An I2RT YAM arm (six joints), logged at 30 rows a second.
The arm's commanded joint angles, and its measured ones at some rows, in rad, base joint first. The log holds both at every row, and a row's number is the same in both.
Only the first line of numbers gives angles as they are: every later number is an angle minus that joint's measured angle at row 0.
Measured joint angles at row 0:
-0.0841 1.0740 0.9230 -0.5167 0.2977 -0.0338
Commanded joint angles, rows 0 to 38:
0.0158 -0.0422 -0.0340 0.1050 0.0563 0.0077
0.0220 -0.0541 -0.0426 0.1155 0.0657 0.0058
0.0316 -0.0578 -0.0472 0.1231 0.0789 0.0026
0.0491 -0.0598 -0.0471 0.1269 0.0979 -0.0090
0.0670 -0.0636 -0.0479 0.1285 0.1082 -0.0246
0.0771 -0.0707 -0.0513 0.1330 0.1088 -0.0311
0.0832 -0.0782 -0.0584 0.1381 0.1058 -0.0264
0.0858 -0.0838 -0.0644 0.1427 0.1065 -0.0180
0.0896 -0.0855 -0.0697 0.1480 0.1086 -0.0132
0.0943 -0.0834 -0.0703 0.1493 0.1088 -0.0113
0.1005 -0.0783 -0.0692 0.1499 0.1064 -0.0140
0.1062 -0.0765 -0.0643 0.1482 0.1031 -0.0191
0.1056 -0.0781 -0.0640 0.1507 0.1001 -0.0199
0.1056 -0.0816 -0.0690 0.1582 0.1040 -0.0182
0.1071 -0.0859 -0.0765 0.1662 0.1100 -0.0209
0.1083 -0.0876 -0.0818 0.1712 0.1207 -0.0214
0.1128 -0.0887 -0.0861 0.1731 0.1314 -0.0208
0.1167 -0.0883 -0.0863 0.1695 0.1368 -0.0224
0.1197 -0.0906 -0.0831 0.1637 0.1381 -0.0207
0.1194 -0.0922 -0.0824 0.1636 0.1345 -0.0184
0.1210 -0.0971 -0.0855 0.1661 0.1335 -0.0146
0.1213 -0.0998 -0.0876 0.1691 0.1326 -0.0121
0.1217 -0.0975 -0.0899 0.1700 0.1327 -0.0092
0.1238 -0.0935 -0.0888 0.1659 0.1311 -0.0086
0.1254 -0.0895 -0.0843 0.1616 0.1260 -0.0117
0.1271 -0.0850 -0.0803 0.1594 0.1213 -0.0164
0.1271 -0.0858 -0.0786 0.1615 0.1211 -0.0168
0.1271 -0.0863 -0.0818 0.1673 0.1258 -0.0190
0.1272 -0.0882 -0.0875 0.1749 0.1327 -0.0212
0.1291 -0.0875 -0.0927 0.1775 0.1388 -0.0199
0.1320 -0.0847 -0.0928 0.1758 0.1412 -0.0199
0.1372 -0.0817 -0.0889 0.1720 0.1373 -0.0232
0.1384 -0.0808 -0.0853 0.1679 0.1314 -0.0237
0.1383 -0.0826 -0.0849 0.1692 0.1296 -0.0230
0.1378 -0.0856 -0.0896 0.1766 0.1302 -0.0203
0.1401 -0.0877 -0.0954 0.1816 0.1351 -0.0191
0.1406 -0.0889 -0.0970 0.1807 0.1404 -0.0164
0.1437 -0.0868 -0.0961 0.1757 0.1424 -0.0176
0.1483 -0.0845 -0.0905 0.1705 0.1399 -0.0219
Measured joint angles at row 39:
0.1423 -0.0843 -0.0923 0.1331 0.1252 -0.0190
